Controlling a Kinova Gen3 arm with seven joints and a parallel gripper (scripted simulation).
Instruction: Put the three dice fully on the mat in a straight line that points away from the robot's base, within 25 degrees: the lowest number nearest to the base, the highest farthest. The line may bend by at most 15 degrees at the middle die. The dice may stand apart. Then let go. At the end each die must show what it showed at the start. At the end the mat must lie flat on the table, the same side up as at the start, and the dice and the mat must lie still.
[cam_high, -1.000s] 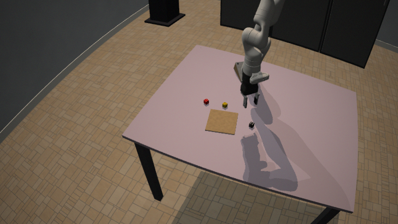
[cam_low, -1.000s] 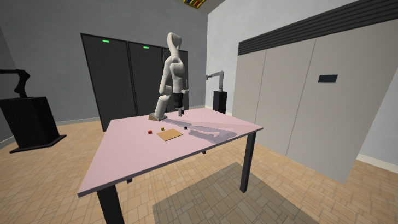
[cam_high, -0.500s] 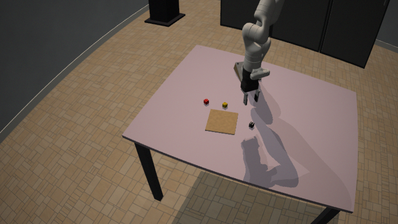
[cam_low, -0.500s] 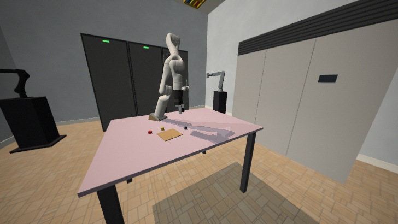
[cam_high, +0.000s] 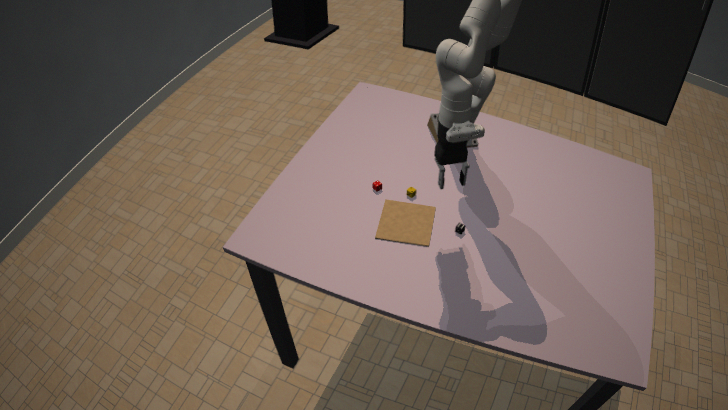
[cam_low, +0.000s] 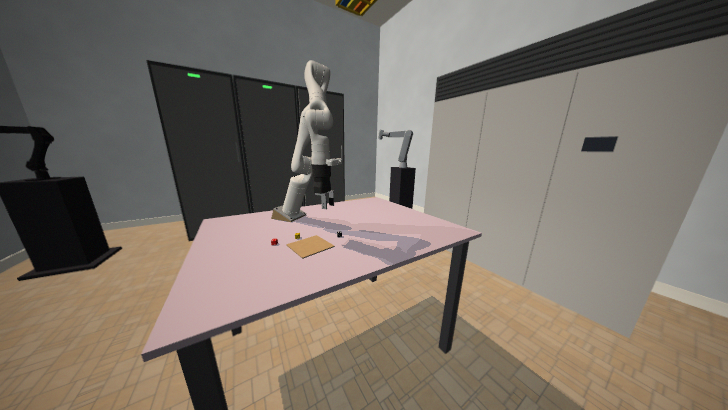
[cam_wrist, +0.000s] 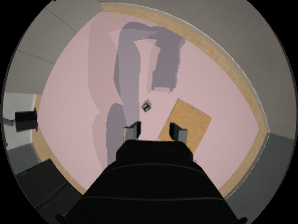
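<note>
My hand is 5 cm past the yellow die, 13 cm to the left of it and 15 cm above it. Also, from my hand: square mat 5 cm ahead, 9 cm to the right, 16 cm below; black die 1 cm ahead, 5 cm to the left, 15 cm below; red die 3 cm behind, 22 cm to the right, 15 cm below.
</note>
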